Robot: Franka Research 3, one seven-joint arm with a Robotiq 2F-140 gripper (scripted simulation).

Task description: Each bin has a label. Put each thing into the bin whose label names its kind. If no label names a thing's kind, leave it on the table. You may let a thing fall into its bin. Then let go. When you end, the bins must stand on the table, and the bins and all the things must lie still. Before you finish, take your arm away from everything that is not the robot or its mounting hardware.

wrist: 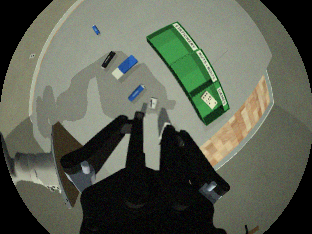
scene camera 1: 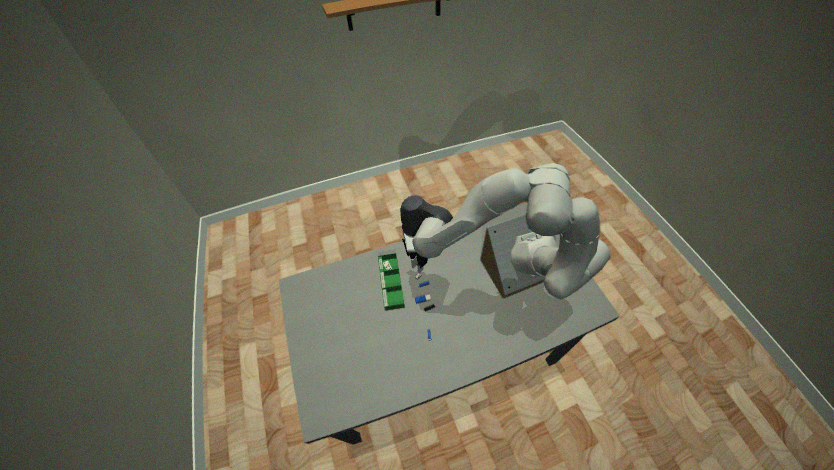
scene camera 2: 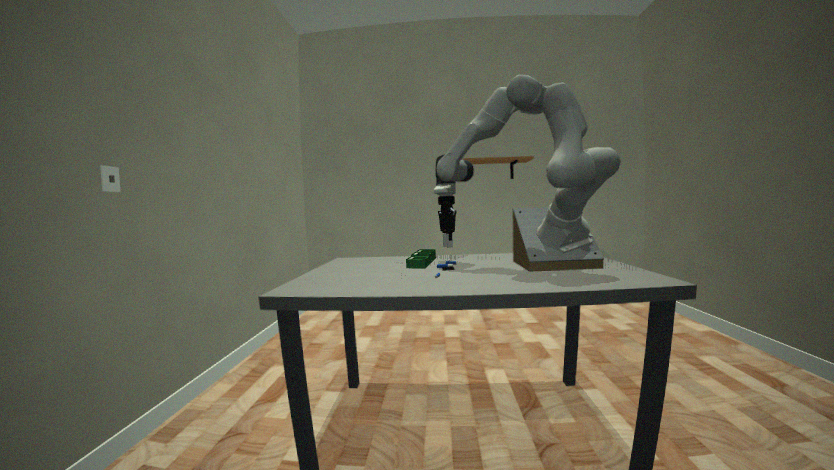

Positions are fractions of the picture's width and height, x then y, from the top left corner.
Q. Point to a green bin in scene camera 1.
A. At 0.47, 0.60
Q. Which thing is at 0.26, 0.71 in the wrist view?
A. My gripper.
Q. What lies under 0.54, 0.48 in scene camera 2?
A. My gripper.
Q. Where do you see a green bin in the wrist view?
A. At 0.55, 0.20
